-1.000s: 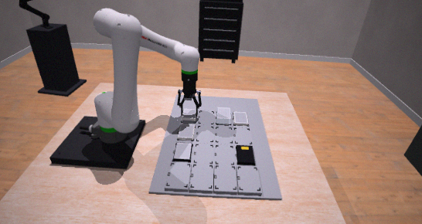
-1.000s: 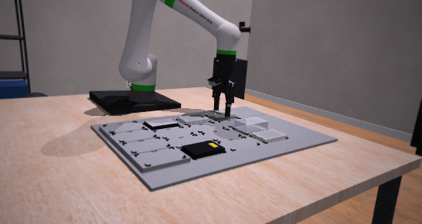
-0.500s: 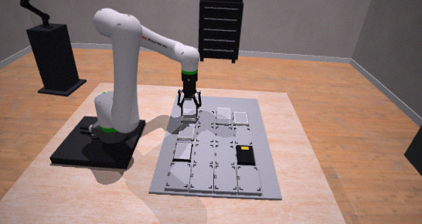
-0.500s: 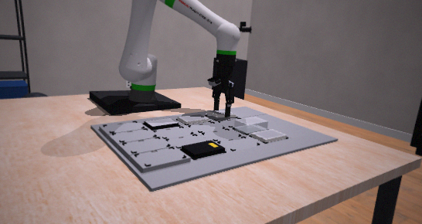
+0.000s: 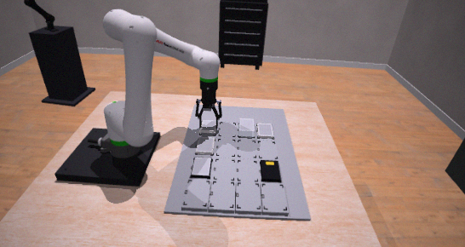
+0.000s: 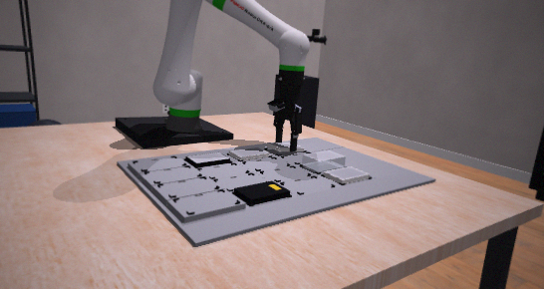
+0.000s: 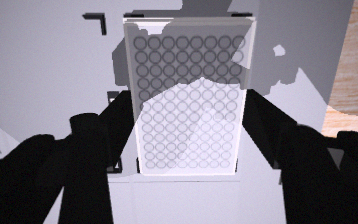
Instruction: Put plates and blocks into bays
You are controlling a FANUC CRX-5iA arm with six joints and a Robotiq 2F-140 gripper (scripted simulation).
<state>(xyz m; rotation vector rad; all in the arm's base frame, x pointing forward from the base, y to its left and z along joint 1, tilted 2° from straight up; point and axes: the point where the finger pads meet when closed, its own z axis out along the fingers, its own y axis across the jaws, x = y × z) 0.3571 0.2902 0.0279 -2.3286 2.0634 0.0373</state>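
Right now the white plate is 20 mm below my hand. Round my hand: pale 96-well plate: 20 mm ahead, 160 mm to the right, 30 mm below; then bay label 33: 210 mm ahead, 310 mm to the right, 40 mm below; then sealed 96-well plate: 40 mm ahead, 330 mm to the right, 30 mm below.
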